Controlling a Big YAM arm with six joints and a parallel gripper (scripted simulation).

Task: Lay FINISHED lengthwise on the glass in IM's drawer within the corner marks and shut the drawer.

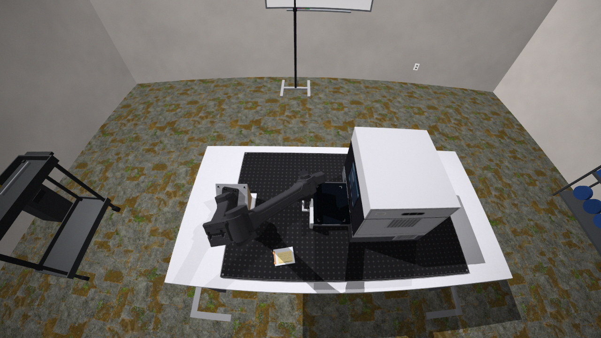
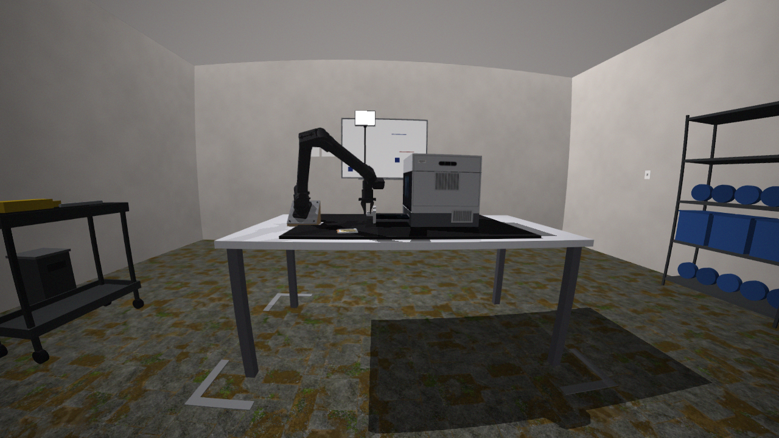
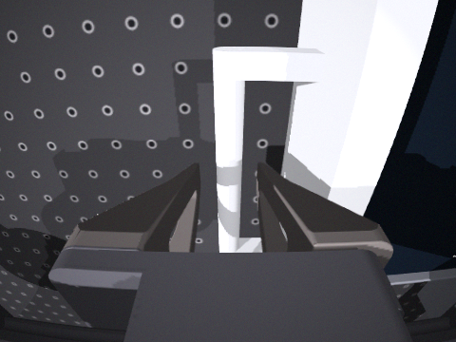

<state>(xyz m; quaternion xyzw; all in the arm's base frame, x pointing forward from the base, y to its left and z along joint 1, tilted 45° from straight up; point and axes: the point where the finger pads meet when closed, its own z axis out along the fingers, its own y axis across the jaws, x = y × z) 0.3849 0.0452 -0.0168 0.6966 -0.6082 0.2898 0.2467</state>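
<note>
Right now the finished cassette is 7 cm behind my hand, 29 cm to the right of it and 5 cm below it. From my hand the other things lie so: imager drawer (15 cm ahead, 2 cm to the left, 1 cm below).
</note>
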